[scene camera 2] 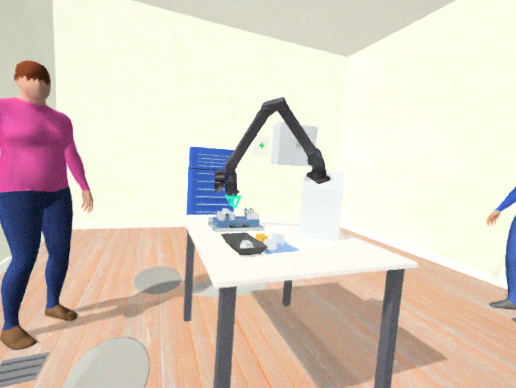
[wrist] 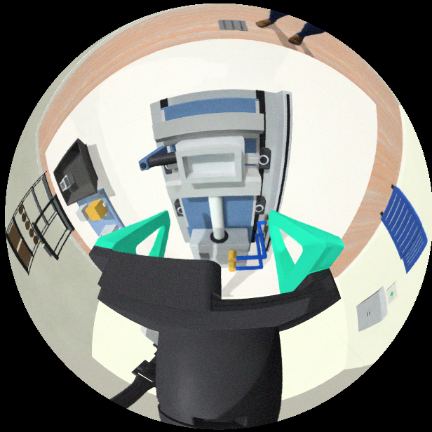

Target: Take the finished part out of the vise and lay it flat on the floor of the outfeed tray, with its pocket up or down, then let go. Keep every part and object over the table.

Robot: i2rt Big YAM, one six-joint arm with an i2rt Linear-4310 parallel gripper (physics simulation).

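Where they show: gripper, fingertip midpoint: (scene camera 2: 233, 207); arm's base, link origin: (scene camera 2: 318, 177).
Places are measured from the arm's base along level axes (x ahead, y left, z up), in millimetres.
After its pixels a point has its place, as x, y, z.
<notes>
The finished part, a pale grey block with a rectangular pocket facing up (wrist: 211, 166), sits between the jaws of the blue and grey vise (wrist: 210, 107) (scene camera 2: 239, 221) @[421, -139, -282]. My gripper (wrist: 218, 215) (scene camera 2: 233, 201) @[444, -202, -209] with green fingers is open and empty. It hangs above the vise; in the wrist view the part shows ahead of the fingertips, beyond them. The black outfeed tray (wrist: 80, 167) (scene camera 2: 238, 241) @[511, 111, -322] lies on the table beside the vise, with a small light grey piece (wrist: 66, 183) (scene camera 2: 246, 244) @[527, 257, -292] in it.
A blue mat (wrist: 113, 212) (scene camera 2: 288, 247) @[303, 234, -326] beside the tray bears an orange block (wrist: 96, 209) (scene camera 2: 261, 238) @[414, 163, -298] and light grey blocks. Blue nozzle lines (wrist: 261, 245) with yellow ends stand at the vise's near end. A dark vise handle (wrist: 161, 159) sticks out on the tray's side.
</notes>
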